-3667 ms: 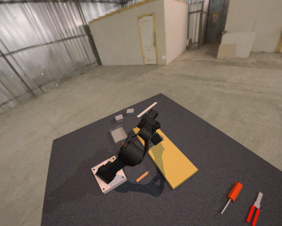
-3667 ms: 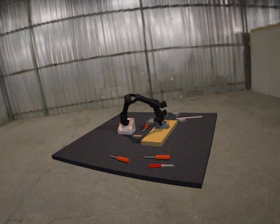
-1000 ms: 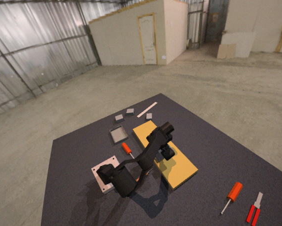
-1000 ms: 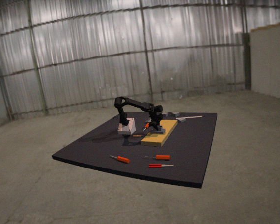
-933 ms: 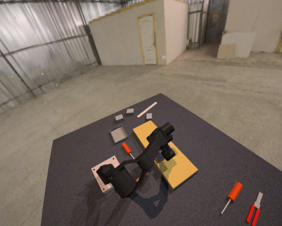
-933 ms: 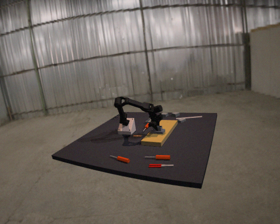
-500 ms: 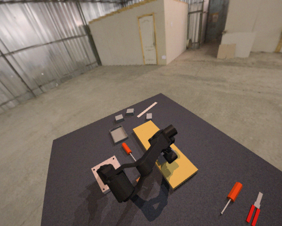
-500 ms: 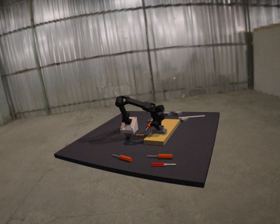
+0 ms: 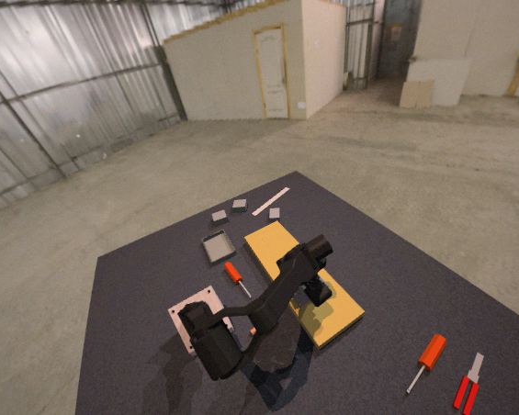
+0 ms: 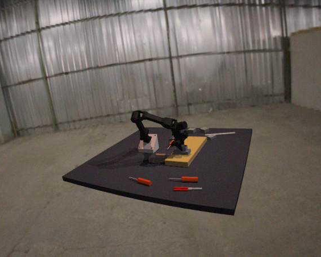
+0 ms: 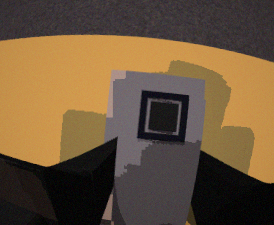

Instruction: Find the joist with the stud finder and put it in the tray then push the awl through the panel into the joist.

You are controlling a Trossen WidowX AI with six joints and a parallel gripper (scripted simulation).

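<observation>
Right now the grey tray is 390 mm to the left of my gripper tip, 250 mm behind it and 50 mm below it. From my gripper tip the other things lie so: awl: 170 mm behind, 60 mm below, 20 mm to the right; square light: 30 mm above, 20 mm ahead; grey stud finder: 20 mm above, 10 mm ahead.
</observation>
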